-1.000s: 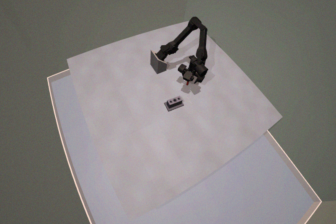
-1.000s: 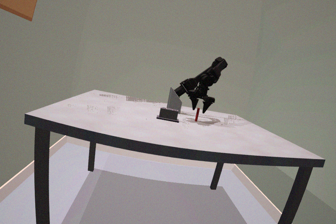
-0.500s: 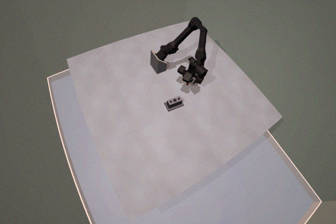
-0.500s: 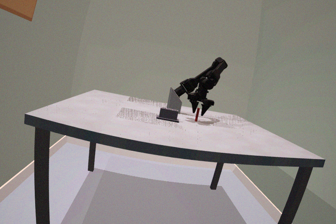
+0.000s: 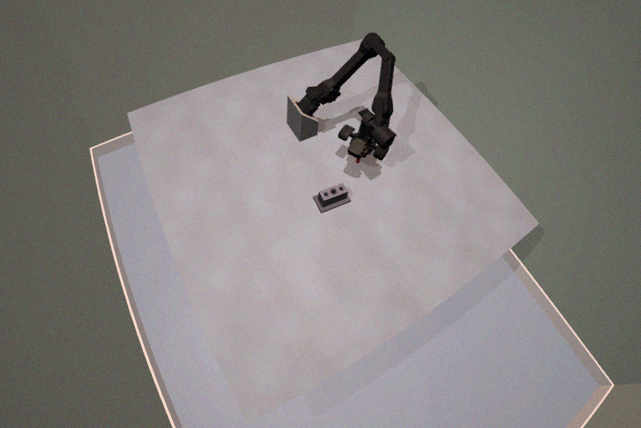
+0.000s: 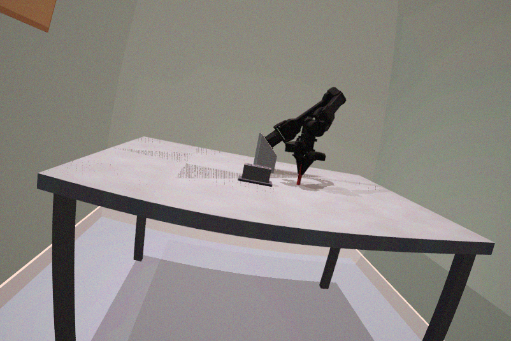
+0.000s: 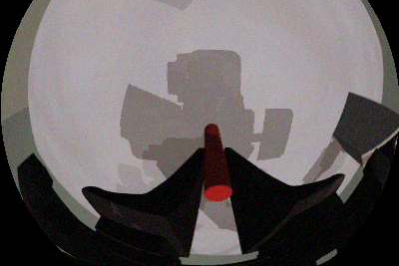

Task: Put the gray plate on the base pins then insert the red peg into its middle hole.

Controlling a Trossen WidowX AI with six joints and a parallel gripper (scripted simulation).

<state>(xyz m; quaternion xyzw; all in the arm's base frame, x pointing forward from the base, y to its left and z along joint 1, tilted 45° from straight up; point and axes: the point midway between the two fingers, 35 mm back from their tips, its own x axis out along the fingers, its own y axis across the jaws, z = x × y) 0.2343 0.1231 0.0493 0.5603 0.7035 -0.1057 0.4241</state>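
My gripper tip is 18 cm to the left of the gray plate and 10 cm short of it. Also, from my gripper tip: red peg (right at my gripper tip); then dark base (18 cm to the right, 10 cm ahead, 3 cm below).
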